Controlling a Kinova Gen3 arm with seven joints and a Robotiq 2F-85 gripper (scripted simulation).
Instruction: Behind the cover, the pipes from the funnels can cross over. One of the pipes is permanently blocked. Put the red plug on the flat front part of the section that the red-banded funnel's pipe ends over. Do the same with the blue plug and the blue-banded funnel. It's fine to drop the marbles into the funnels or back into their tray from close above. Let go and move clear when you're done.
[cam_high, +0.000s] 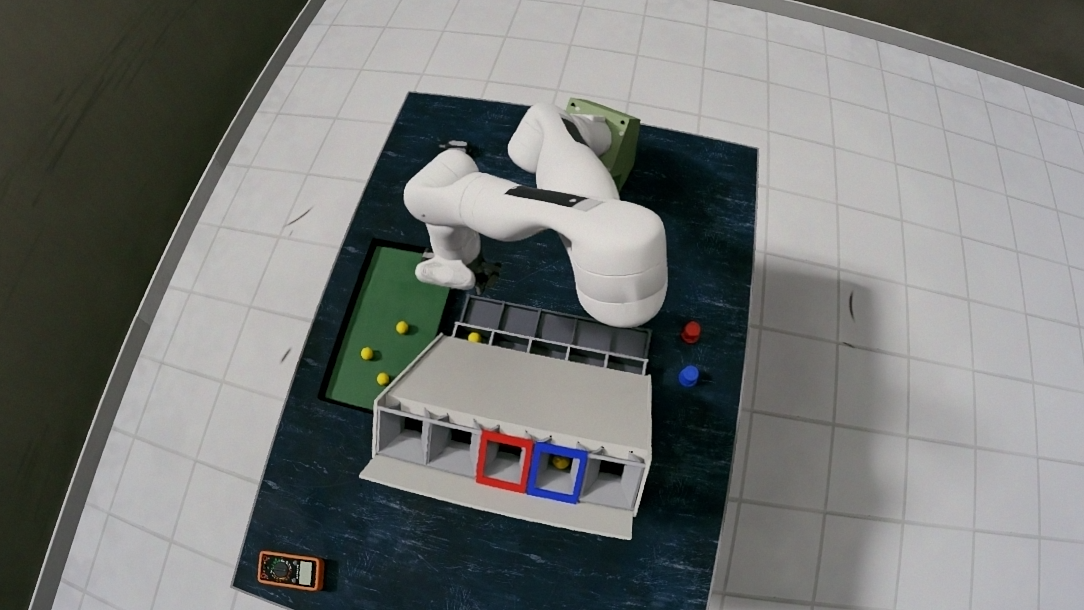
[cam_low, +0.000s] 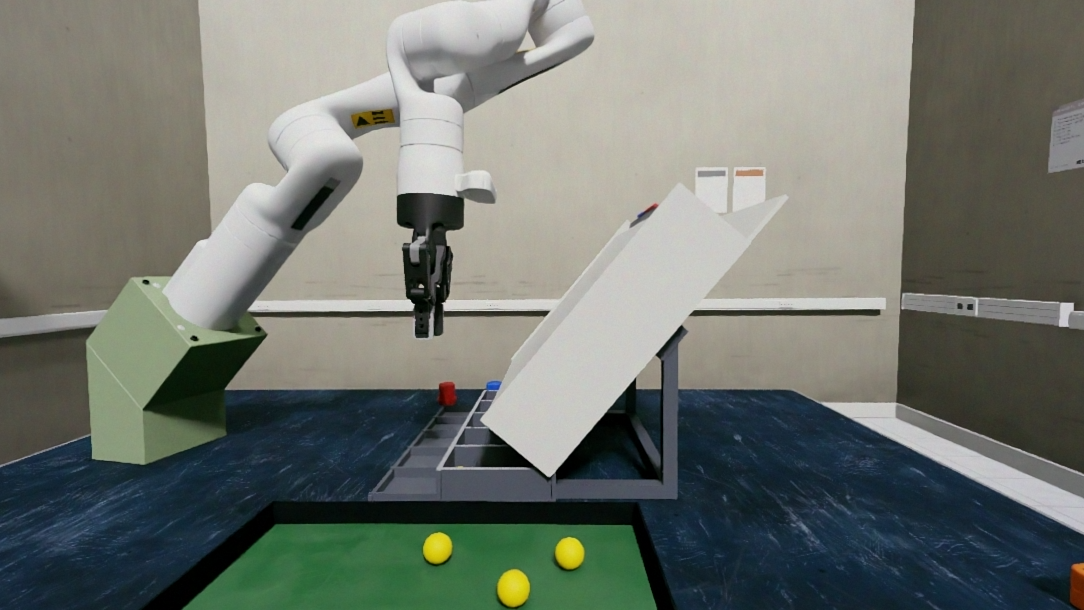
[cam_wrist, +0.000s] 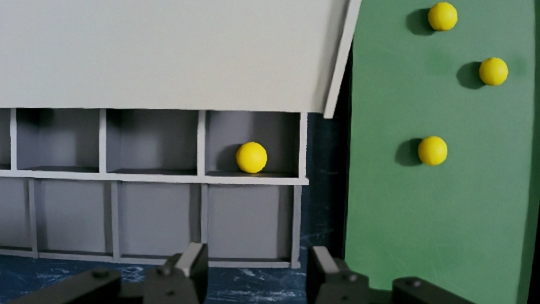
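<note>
Now: hand 19 cm above the green marble tray, 18 cm to the left of it and 2 cm short of it. Round my hand: white sloped cover 18 cm ahead, 13 cm to the left, 1 cm above; then multimeter 54 cm ahead, 31 cm to the right, 19 cm below; then dark object 45 cm behind, 19 cm below, 12 cm to the right.
</note>
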